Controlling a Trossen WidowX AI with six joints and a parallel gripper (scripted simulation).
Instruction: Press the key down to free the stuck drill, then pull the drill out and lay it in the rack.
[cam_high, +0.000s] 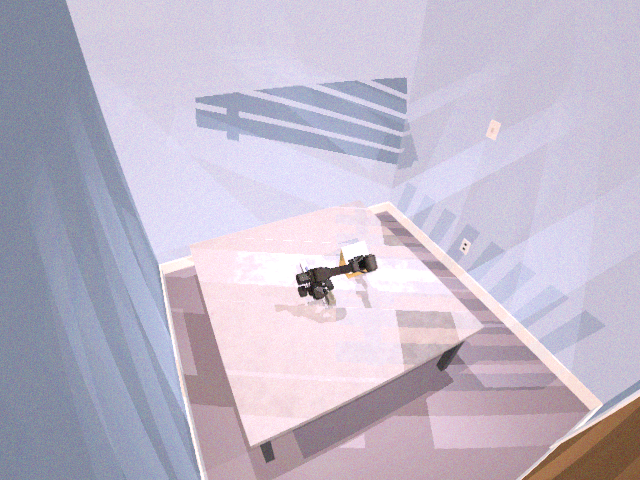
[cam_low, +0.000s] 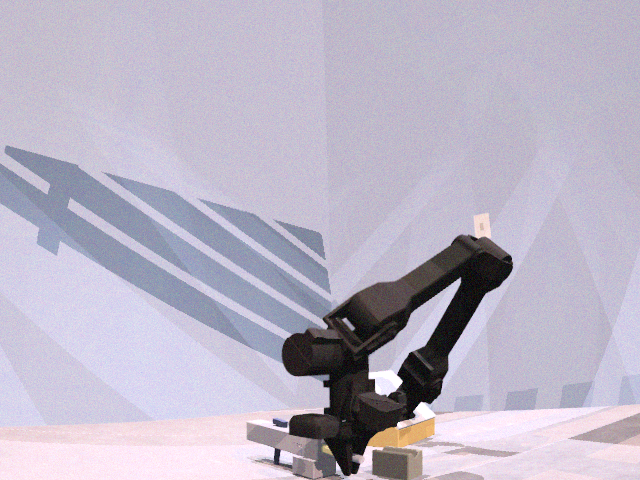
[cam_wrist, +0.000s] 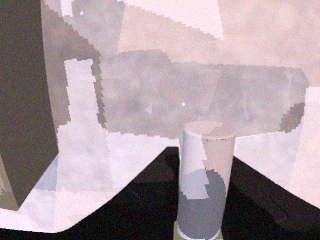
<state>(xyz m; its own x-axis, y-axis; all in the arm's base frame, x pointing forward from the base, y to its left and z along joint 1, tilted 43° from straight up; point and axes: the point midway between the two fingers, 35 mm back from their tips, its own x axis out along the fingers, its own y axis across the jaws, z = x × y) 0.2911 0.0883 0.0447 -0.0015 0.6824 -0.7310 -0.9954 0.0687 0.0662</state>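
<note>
Now: the drill 10 mm behind my gripper tip, 40 mm to the right of it and 30 mm above it. Also, from my gripper tip: dark blue part: 20 mm behind, 160 mm to the right, 40 mm above.
</note>
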